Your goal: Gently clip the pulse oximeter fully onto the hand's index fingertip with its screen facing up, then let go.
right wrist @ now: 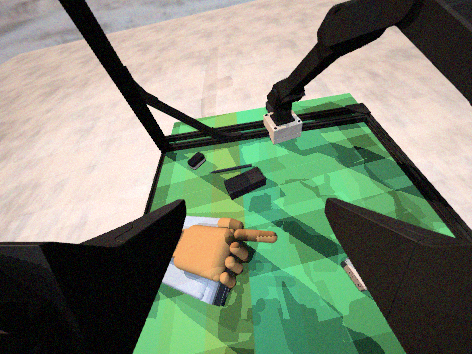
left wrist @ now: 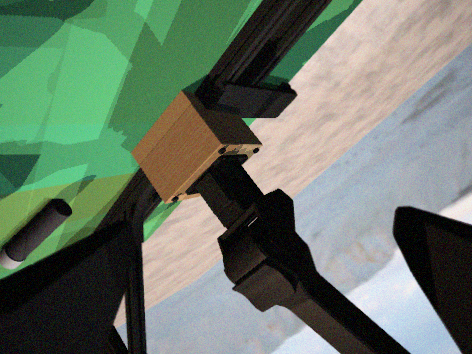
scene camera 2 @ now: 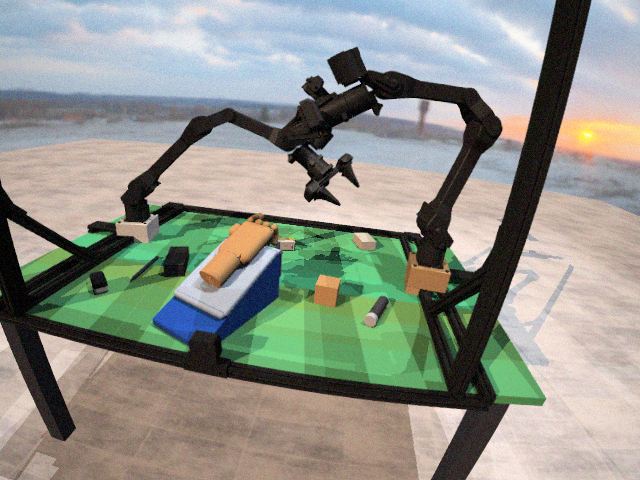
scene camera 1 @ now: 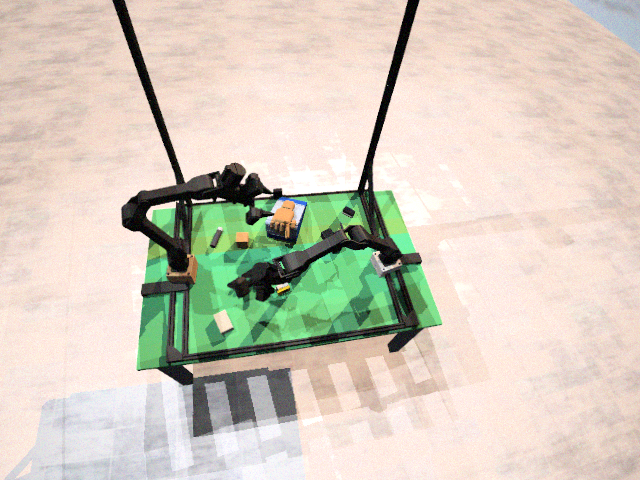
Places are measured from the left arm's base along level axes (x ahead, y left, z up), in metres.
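Pixels of known places: left gripper, fingertip midpoint: (left wrist: pixel 264 227) (scene camera 2: pixel 349 196); right gripper, fingertip midpoint: (right wrist: pixel 255 205) (scene camera 2: pixel 283 137) (scene camera 1: pixel 273 204); left arm's base at its link origin: (right wrist: pixel 282 118) (scene camera 2: pixel 137 218) (scene camera 1: pixel 387 258); right arm's base at its link origin: (left wrist: pixel 216 173) (scene camera 2: pixel 429 262) (scene camera 1: pixel 180 264).
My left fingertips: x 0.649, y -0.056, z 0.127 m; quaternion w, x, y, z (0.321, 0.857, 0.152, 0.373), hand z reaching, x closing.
Observation:
For each thing: its middle in the pictures, then the offset to it from my left fingertips. "spot": a spot on its surface instead. Level surfaces: height alone.
- blue wedge at a spot on its surface: (scene camera 2: pixel 242 305) spot: 0.137 m down, 0.268 m back, 0.372 m right
- green table at its surface level: 0.186 m down
- small white pulse oximeter at the middle of its body: (right wrist: pixel 359 272) (scene camera 2: pixel 285 244) (scene camera 1: pixel 282 288) 0.169 m down, 0.177 m back, 0.014 m left
- orange cube at the middle of its body: (scene camera 2: pixel 327 290) (scene camera 1: pixel 242 239) 0.160 m down, 0.085 m back, 0.268 m right
- grey cylinder at the middle of its body: (left wrist: pixel 34 234) (scene camera 2: pixel 377 310) (scene camera 1: pixel 216 237) 0.172 m down, 0.022 m ahead, 0.328 m right
- beige block at the middle of its body: (scene camera 2: pixel 364 241) (scene camera 1: pixel 223 322) 0.170 m down, 0.087 m ahead, 0.072 m left
- black box at the middle of its body: (scene camera 2: pixel 177 260) (right wrist: pixel 244 183) (scene camera 1: pixel 331 240) 0.168 m down, 0.466 m back, 0.136 m right
- thin pen at the middle of its body: (scene camera 2: pixel 144 268) (right wrist: pixel 230 169) 0.181 m down, 0.546 m back, 0.163 m right
- small black case at the middle of its body: (scene camera 2: pixel 98 282) (right wrist: pixel 196 160) (scene camera 1: pixel 348 212) 0.169 m down, 0.617 m back, 0.264 m right
The tan model hand (scene camera 1: pixel 284 218) (scene camera 2: pixel 237 250) (right wrist: pixel 206 251) lies on a white pad on a blue wedge (scene camera 2: pixel 242 305), its index finger (right wrist: pixel 256 236) pointing out over the green table (scene camera 1: pixel 347 295). The small white pulse oximeter (scene camera 1: pixel 282 289) (scene camera 2: pixel 287 244) lies on the table just past the fingertips; in the right wrist view (right wrist: pixel 353 273) a finger half hides it. My left gripper (scene camera 1: pixel 249 290) (scene camera 2: pixel 348 195) is open and empty, high over the table's middle. My right gripper (scene camera 1: pixel 267 204) (right wrist: pixel 255 205) is open and empty, high beside and above the hand.
An orange cube (scene camera 1: pixel 242 239) (scene camera 2: pixel 327 290), a grey cylinder (scene camera 1: pixel 216 236) (scene camera 2: pixel 376 311) and a beige block (scene camera 1: pixel 223 321) (scene camera 2: pixel 365 241) lie on the table. A black box (scene camera 2: pixel 176 261) (right wrist: pixel 245 182), a thin pen (right wrist: pixel 231 169) and a small black case (scene camera 2: pixel 99 282) (right wrist: pixel 196 160) lie near the left arm's base. Black frame rails edge the table.

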